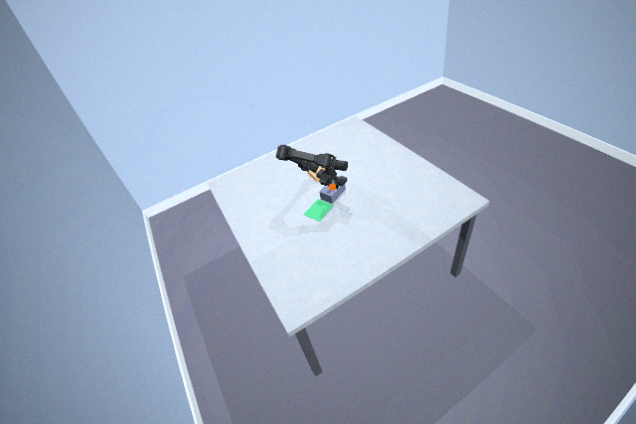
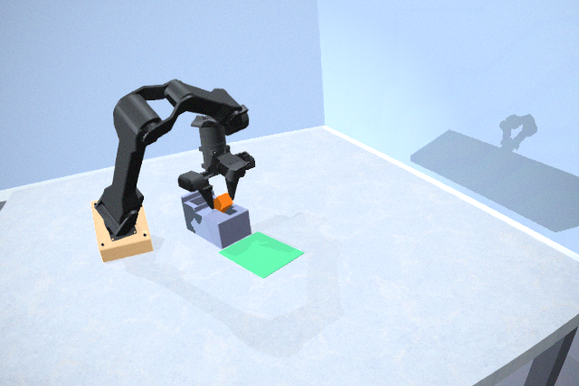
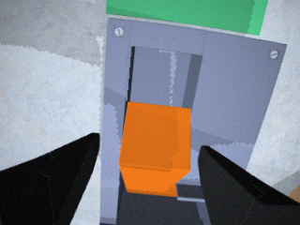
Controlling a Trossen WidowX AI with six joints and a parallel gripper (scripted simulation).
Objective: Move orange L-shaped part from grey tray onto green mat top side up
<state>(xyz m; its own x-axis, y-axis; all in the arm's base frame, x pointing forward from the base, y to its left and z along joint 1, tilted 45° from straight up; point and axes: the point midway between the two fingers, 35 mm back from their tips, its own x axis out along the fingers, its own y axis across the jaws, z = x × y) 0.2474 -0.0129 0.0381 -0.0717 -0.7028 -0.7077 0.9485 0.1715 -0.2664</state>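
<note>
Now: the green mat 30 mm ahead of my gripper tip, 140 mm to the right of it and 80 mm below it. The rest, counted from my gripper tip: orange l-shaped part (30 mm behind, 30 mm to the left, 30 mm below).
</note>
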